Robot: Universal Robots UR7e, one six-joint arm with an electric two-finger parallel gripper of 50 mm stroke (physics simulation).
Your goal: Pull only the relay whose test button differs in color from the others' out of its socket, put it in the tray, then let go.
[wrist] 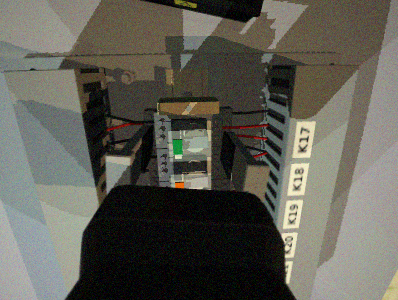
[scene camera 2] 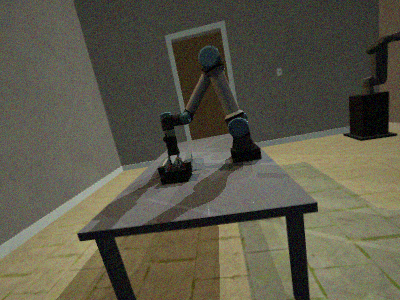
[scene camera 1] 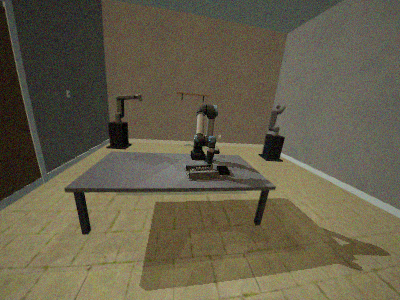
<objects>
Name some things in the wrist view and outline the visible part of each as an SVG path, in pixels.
My gripper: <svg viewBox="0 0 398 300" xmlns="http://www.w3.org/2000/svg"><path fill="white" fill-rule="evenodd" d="M105 155L107 196L83 231L79 279L65 300L296 300L286 284L284 240L263 205L271 167L265 161L255 160L234 132L223 132L220 160L227 179L231 179L236 191L136 185L140 174L145 173L153 154L153 125L142 125L121 150L111 149Z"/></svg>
A relay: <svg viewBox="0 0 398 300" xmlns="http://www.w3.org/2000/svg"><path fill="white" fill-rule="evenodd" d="M206 118L171 119L168 129L170 162L211 160L211 128Z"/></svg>
</objects>
